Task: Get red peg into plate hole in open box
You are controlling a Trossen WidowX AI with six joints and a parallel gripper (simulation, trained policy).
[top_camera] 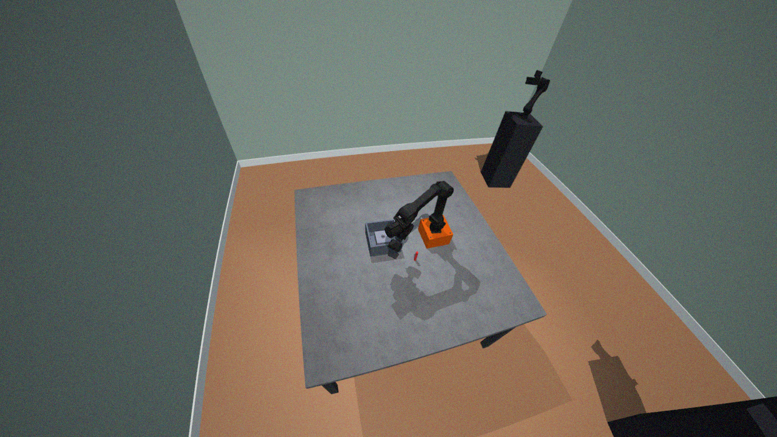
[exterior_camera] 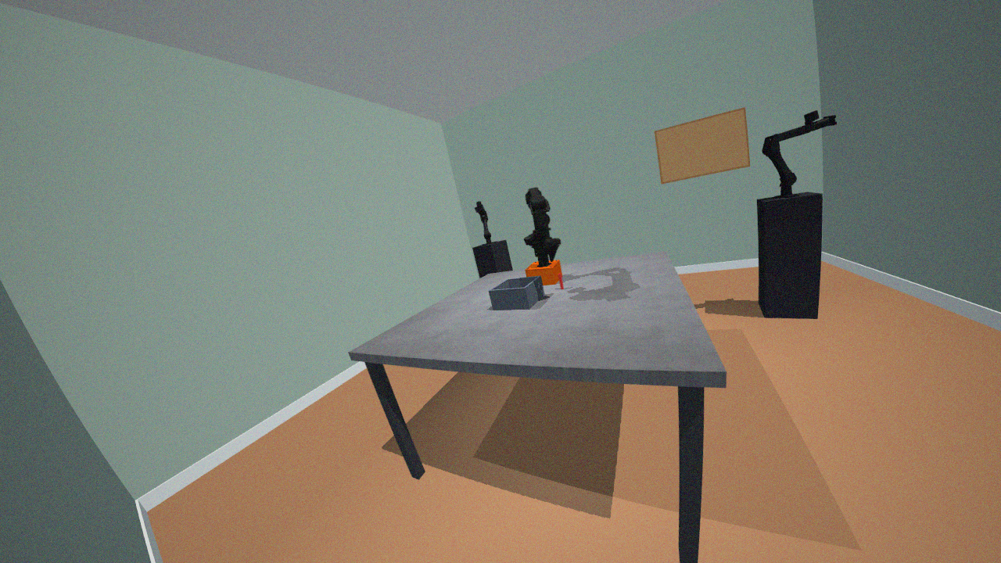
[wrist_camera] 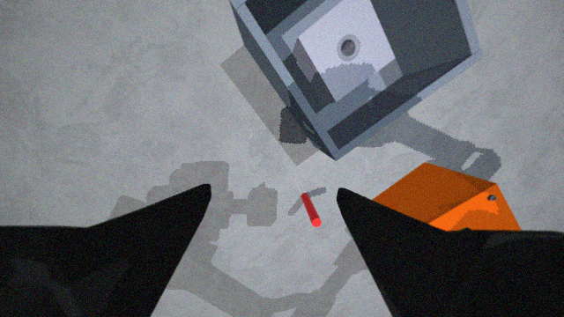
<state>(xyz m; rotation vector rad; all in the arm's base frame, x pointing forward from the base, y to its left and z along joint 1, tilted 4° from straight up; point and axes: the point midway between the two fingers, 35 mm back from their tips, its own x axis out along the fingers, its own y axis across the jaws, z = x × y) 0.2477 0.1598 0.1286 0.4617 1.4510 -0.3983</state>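
My gripper tip is 12 cm past the small red peg, 1 cm to the left of it and 13 cm above it. Round my gripper tip: pale plate (7 cm ahead, 15 cm to the right, 13 cm below); grey box (7 cm ahead, 15 cm to the right, 15 cm below).
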